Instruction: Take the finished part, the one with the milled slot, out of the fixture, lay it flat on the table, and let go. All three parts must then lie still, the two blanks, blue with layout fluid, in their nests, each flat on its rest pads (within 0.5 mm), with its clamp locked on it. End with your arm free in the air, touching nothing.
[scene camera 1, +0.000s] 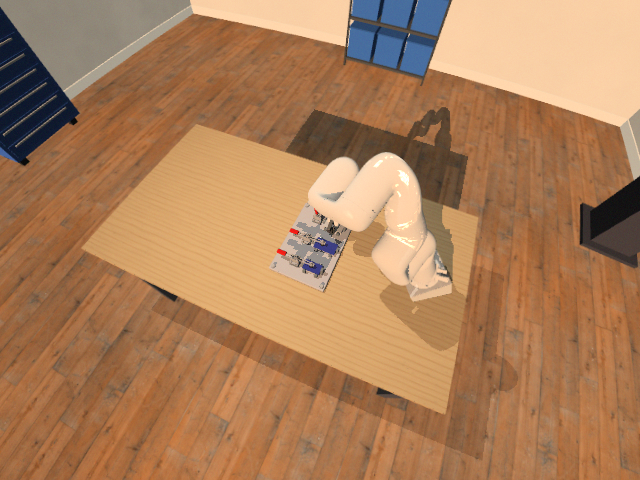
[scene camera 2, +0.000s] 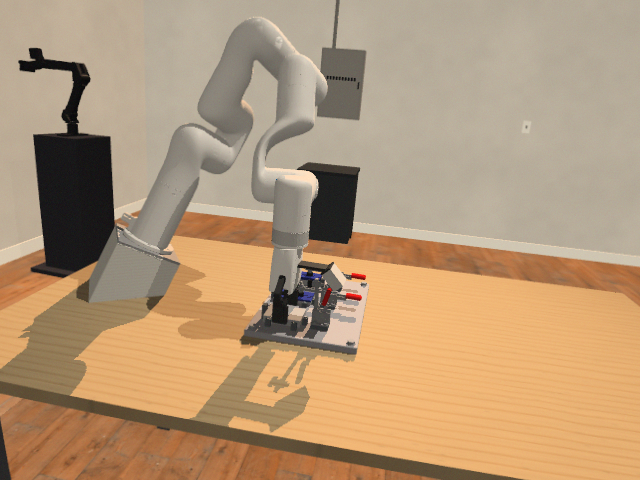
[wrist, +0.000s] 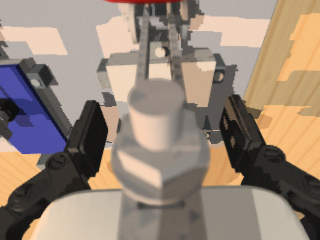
Labels:
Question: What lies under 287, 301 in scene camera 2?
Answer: The gripper.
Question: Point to the gripper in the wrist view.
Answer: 162, 112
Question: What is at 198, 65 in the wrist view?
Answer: A grey finished part.

